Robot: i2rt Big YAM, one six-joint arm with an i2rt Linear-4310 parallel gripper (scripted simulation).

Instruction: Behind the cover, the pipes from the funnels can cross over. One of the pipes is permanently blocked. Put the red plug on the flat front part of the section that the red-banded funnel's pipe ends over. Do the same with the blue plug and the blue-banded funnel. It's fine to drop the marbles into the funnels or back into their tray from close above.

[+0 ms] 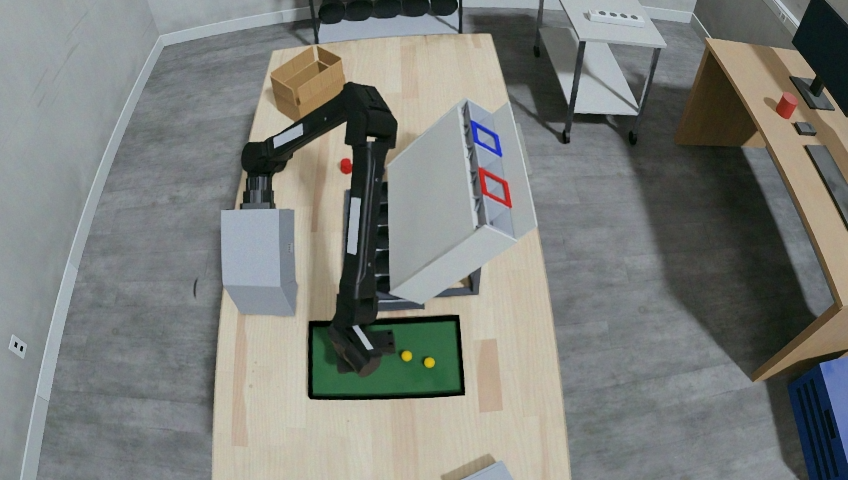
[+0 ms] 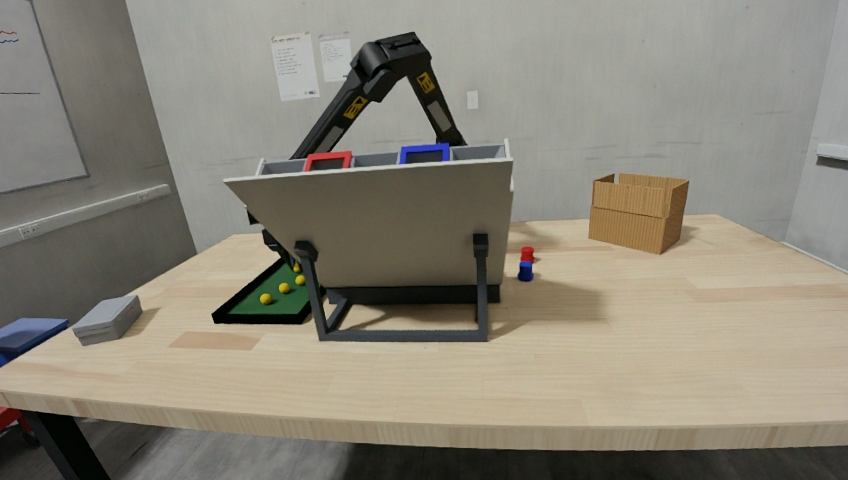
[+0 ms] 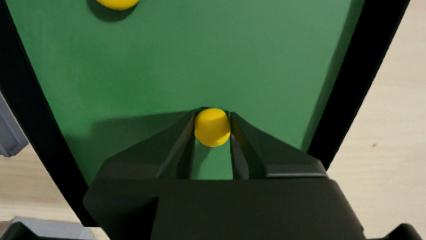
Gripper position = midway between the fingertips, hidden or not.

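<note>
My gripper (image 3: 212, 119) is visible. A green tray appears at (image 1: 439, 337), and the green tray (image 2: 288, 308) (image 3: 87, 87) is visible in the other images as well. A cardboard box (image 2: 632, 213) (image 1: 317, 89) is visible; in image 3 the cardboard box is out of frame. A grey box (image 2: 110, 319) is visible; in image 3 the grey box is out of frame.
</note>
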